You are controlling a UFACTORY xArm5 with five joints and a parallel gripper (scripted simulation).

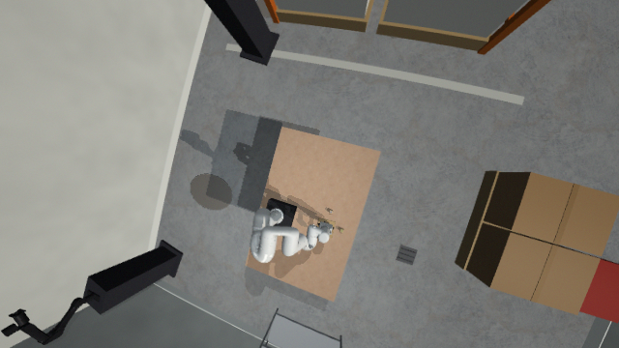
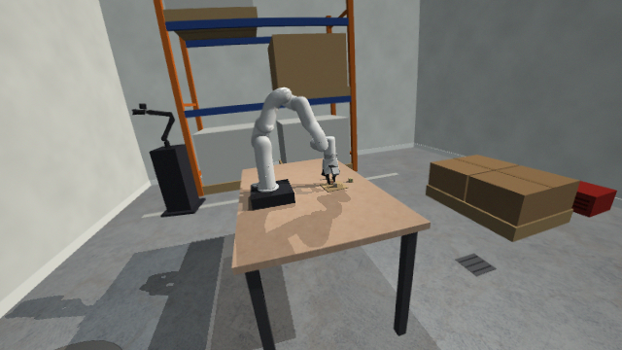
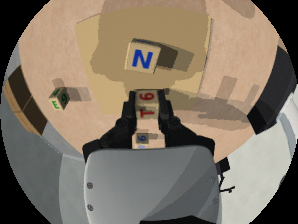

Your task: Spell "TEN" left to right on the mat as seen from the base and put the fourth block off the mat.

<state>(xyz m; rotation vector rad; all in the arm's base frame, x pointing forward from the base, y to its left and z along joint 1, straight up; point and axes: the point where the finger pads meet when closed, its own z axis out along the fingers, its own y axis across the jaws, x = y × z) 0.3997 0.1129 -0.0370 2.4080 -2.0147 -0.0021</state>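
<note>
The tan mat lies 40 mm to the right of my hand, 30 mm below it and 10 mm ahead of it.
</note>
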